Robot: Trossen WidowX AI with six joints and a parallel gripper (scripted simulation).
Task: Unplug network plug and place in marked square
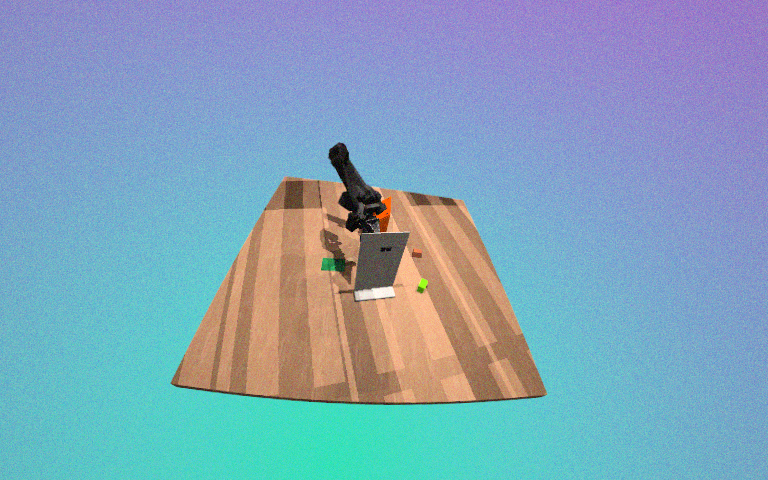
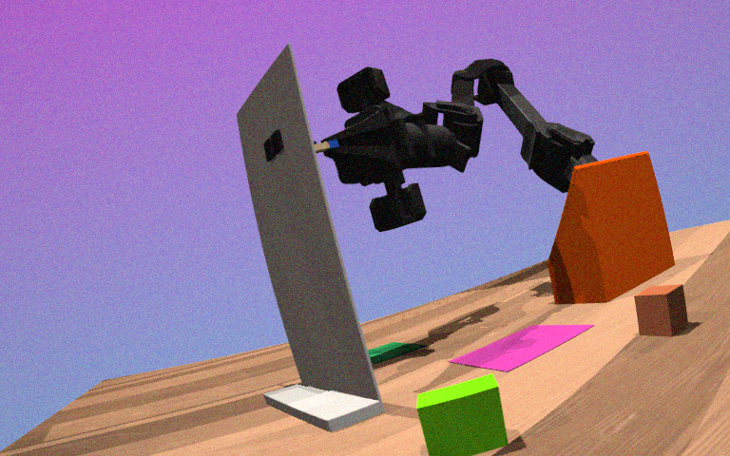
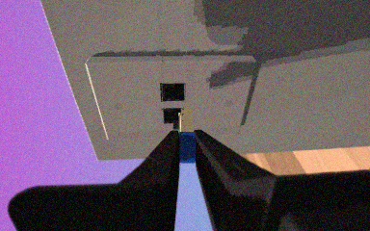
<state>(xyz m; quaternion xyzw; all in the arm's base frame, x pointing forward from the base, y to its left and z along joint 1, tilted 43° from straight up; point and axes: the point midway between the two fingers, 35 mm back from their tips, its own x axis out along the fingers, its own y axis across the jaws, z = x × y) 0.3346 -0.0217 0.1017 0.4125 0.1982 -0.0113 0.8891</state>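
My gripper tip is 25 cm above the magenta square, 12 cm past it and 8 cm to the right of it. Round my gripper tip: flat green patch 25 cm below, 17 cm to the right, 8 cm behind; then grey panel 10 cm below, 6 cm ahead, 1 cm to the left; then network plug right at my gripper tip.
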